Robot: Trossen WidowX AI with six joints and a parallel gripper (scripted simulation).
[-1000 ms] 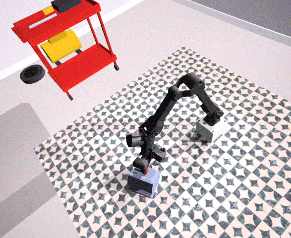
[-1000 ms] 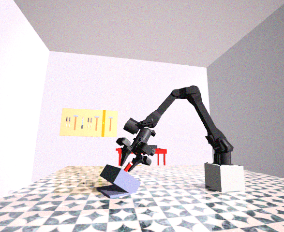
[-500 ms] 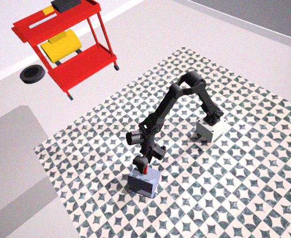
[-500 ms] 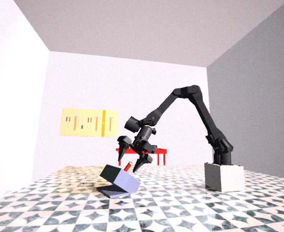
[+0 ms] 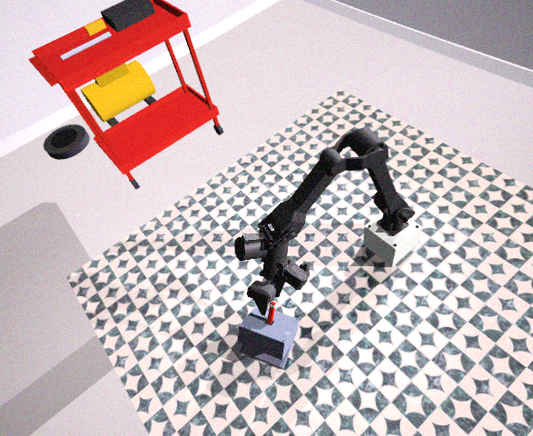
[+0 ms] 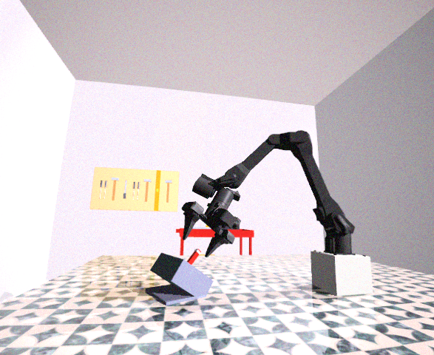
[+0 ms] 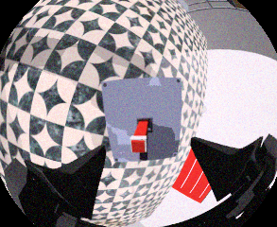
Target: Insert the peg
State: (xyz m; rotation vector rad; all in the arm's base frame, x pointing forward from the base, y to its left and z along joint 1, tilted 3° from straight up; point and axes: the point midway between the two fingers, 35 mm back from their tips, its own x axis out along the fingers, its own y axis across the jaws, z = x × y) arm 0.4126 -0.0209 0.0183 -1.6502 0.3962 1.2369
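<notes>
Right now my gripper tip is 2 cm above the red peg. From my gripper tip the other things lie so: sloped panel (7 cm below, 4 cm ahead, 3 cm to the left).
</notes>
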